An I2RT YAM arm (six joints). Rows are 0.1 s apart.
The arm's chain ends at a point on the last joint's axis. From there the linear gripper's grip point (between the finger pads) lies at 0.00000 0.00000 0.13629 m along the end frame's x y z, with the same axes.
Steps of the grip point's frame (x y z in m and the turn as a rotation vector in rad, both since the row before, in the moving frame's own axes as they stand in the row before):
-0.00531, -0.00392, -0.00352, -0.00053, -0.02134, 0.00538
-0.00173, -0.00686, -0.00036, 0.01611, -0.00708, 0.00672
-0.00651, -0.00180, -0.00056, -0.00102, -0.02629, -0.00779
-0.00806, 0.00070, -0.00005, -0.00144, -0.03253, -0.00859
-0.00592, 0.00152, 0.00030, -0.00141, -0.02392, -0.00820
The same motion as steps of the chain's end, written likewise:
-0.00240, -0.00398, -0.00349, -0.00053, -0.02134, 0.00538
-0.00077, -0.00466, -0.00034, 0.01611, -0.00708, 0.00672
-0.00293, -0.00195, -0.00051, -0.00102, -0.02629, -0.00779
-0.00363, 0.00048, 0.00002, -0.00144, -0.03253, -0.00859
-0.00266, 0.00131, 0.00034, -0.00141, -0.02392, -0.00820

